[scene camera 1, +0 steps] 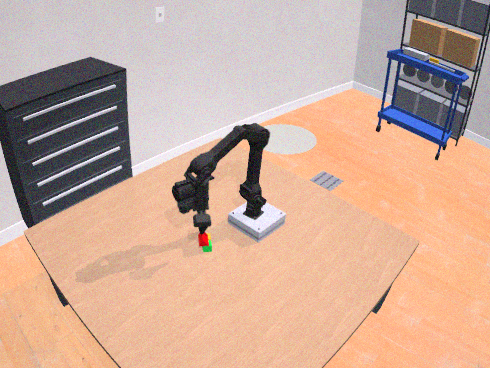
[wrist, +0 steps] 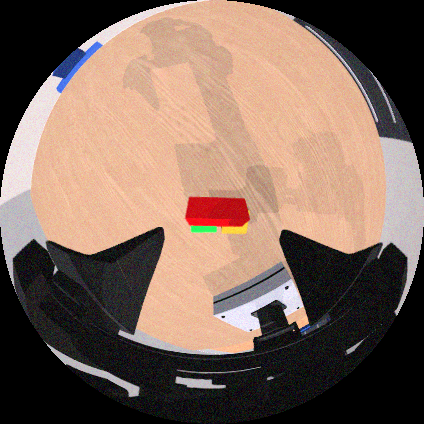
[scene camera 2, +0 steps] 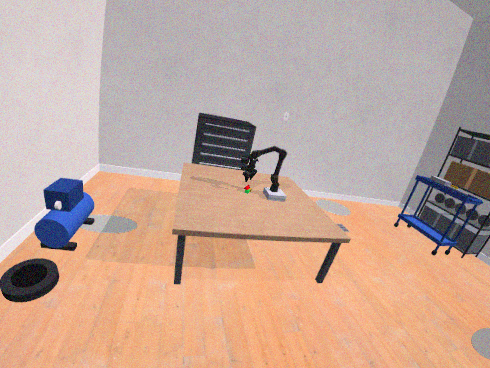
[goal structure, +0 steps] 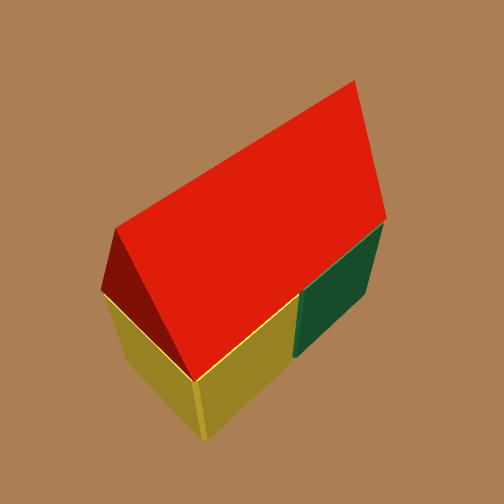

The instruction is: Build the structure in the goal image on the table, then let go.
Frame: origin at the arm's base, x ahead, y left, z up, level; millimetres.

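Seen in the pictures: gripper, between the fingertips: (wrist: pixel 224 234) (scene camera 2: pixel 248 181); arm's base, origin of its link: (scene camera 1: pixel 253 213) (wrist: pixel 269 309) (scene camera 2: pixel 273 190).
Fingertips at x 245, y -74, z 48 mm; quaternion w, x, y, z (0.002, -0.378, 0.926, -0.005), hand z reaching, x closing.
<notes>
Offsets run from my fingertips to a thing's top centre. Level surfaces: height alone.
A red block {dx -7, dy +11, dz -41 mm} (scene camera 1: pixel 203 240) (scene camera 2: pixel 247 187) (wrist: pixel 217 210) with a peaked, roof-like shape lies across the tops of a green block {dx -1, dy +28, dz -70 mm} (scene camera 1: pixel 207 248) (wrist: pixel 204 229) and a yellow block {dx -31, dy +0, dz -70 mm} (scene camera 1: pixel 209 237) (wrist: pixel 234 230). The green and yellow blocks stand side by side with a narrow gap on the wooden table {dz -103 mm} (scene camera 1: pixel 300 280) (scene camera 2: pixel 240 215) (wrist: pixel 100 150); the red block hides most of them in the wrist view. My gripper (scene camera 1: pixel 202 232) (scene camera 2: pixel 248 180) (wrist: pixel 224 234) is open and empty, pointing down, a little above the stack. In the wrist view the red block shows just beyond the line between the fingertips.
The arm's white base plate (scene camera 1: pixel 272 219) (scene camera 2: pixel 275 196) (wrist: pixel 237 311) sits on the table beside the blocks. Off the table are a dark drawer cabinet (scene camera 1: pixel 75 140) (scene camera 2: pixel 225 142), a blue cart (scene camera 1: pixel 415 126) (scene camera 2: pixel 427 232), a blue compressor (scene camera 2: pixel 62 220) and a black tire (scene camera 2: pixel 50 280).
</notes>
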